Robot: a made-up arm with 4 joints. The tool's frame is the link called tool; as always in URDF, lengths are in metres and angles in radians. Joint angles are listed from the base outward. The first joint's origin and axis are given. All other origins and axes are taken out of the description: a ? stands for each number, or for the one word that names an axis. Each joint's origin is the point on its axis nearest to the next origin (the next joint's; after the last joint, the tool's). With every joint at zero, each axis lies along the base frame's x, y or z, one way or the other. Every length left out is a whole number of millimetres.
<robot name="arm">
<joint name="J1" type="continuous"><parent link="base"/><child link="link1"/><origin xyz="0.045 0 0.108"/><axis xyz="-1 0 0"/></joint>
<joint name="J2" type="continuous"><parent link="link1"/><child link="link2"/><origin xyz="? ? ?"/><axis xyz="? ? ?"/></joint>
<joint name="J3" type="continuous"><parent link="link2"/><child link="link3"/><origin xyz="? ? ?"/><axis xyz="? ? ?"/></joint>
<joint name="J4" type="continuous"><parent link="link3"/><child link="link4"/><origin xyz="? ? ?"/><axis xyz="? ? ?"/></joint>
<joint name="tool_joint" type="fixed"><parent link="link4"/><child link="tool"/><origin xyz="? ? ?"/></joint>
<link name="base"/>
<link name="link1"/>
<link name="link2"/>
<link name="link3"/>
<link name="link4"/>
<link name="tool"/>
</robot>
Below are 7 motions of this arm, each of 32 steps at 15 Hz.
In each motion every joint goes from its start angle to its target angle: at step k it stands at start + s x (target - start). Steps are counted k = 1, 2, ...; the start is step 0. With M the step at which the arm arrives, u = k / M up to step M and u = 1 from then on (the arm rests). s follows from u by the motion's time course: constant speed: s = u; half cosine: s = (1 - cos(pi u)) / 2; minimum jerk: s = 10 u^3 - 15 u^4 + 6 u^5.
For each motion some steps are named. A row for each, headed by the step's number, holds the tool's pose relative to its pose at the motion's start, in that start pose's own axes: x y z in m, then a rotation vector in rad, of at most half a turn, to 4 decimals.
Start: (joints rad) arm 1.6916 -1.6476 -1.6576 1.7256
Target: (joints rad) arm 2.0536 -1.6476 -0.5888 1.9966
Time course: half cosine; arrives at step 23
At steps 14, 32:
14: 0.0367 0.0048 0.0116 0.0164 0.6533 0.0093
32: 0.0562 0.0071 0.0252 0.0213 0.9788 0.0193

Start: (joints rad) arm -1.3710 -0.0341 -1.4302 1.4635
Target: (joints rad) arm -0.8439 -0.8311 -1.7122 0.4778
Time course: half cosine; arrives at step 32
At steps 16, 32:
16: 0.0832 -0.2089 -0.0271 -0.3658 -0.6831 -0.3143
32: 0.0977 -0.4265 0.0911 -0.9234 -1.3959 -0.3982

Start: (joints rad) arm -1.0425 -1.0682 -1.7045 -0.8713
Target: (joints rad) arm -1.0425 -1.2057 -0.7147 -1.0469
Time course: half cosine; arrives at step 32
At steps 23, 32:
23: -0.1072 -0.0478 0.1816 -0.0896 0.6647 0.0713
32: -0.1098 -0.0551 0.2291 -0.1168 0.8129 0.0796

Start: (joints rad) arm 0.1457 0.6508 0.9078 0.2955
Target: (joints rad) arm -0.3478 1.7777 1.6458 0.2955
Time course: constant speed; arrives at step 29
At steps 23, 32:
23: -0.1705 -0.0377 0.0230 -0.8620 0.1854 0.2487
32: -0.2026 -0.0588 0.0373 -1.0923 0.1733 0.1781

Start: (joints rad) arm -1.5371 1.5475 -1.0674 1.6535
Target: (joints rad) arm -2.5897 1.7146 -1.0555 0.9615
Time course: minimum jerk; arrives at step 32
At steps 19, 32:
19: -0.0167 0.0285 0.2914 -0.0616 -1.1634 0.0960
32: -0.1004 0.0429 0.4314 -0.1068 -1.7302 0.1425

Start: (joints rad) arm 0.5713 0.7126 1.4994 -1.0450
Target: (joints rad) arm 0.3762 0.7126 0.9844 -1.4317
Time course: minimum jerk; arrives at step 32
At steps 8, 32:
8: 0.0169 0.0051 -0.0098 0.0140 -0.1065 0.0061
32: 0.1982 0.0657 -0.0160 0.1542 -1.0276 0.0005

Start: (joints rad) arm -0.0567 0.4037 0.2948 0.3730
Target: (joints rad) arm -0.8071 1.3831 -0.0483 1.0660
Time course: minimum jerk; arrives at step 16
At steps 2, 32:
2: -0.0014 0.0051 0.0034 -0.0011 0.0008 0.0192
32: -0.1942 0.2010 0.2379 -0.3651 -0.2904 0.9717

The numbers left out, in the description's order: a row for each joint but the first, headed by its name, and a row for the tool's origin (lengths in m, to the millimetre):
J2: xyz 0 0.118 -0.234, axis 0 0 1
J3: xyz 0.161 0.118 0, axis 0 1 0
J4: xyz 0.041 0 -0.168, axis 0 1 0
tool: xyz -0.087 0 -0.077

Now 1 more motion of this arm.
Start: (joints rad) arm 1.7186 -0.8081 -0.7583 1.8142
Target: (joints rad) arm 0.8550 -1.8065 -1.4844 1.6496
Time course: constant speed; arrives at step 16
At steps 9, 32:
9: -0.0316 -0.0371 -0.0407 0.5504 -0.0502 -0.2151
32: -0.0853 -0.0758 -0.1280 0.7022 0.0439 -0.6092

